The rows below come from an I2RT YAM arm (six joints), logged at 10 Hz.
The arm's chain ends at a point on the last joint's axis. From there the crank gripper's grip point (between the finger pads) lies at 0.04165 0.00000 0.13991 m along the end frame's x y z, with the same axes.
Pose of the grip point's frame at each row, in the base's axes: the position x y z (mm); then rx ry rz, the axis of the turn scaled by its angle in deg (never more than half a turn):
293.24 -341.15 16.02 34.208 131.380 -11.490
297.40 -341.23 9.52 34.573 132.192 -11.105
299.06 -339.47 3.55 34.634 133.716 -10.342
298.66 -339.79 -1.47 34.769 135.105 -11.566
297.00 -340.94 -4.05 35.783 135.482 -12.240
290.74 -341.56 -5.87 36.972 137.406 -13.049
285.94 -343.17 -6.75 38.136 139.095 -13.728
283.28 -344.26 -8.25 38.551 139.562 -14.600
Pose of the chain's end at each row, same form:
230.60 -312.20 144.66 34.208 131.380 -11.490
236.41 -313.52 139.22 34.573 132.192 -11.105
240.81 -314.18 134.99 34.634 133.716 -10.342
244.27 -313.16 131.35 34.769 135.105 -11.566
244.50 -313.38 129.34 35.783 135.482 -12.240
243.71 -313.97 129.54 36.972 137.406 -13.049
243.83 -315.71 130.30 38.136 139.095 -13.728
243.11 -315.66 129.15 38.551 139.562 -14.600

